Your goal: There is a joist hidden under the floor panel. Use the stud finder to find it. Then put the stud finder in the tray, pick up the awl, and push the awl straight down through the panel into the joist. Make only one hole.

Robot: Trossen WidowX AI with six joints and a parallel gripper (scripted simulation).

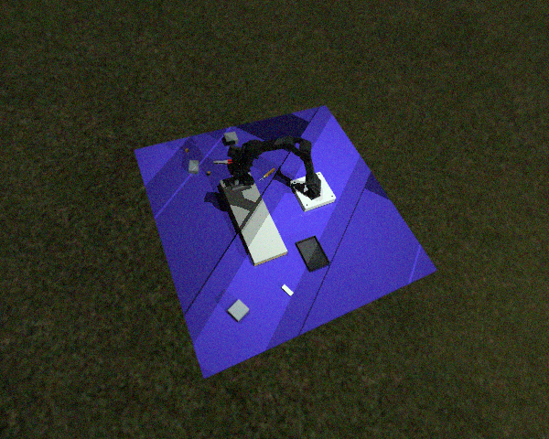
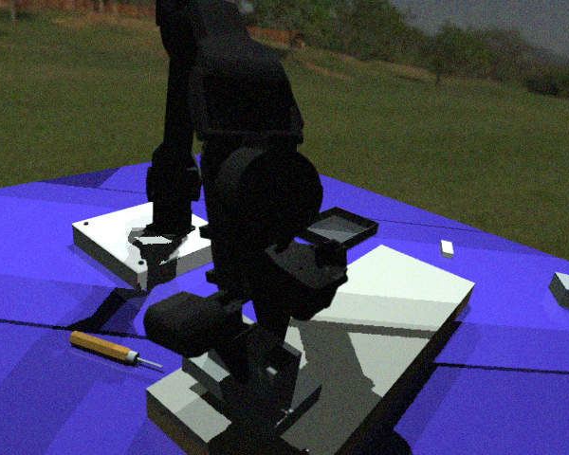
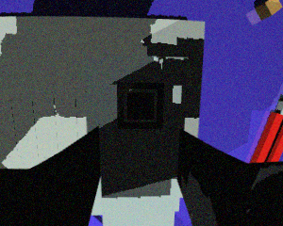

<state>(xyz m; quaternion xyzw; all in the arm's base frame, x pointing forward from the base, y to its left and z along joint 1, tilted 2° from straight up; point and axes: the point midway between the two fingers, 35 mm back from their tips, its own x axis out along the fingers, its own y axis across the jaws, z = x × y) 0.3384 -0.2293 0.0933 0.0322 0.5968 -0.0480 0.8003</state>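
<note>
Right now my gripper tip is 16 cm past the tray, 53 cm to the right of it and 7 cm above it. Round my gripper tip: small white block (6 cm ahead, 63 cm to the left, 8 cm below); stud finder (1 cm ahead, 2 cm above); awl (18 cm behind, 1 cm to the right, 8 cm below).
</note>
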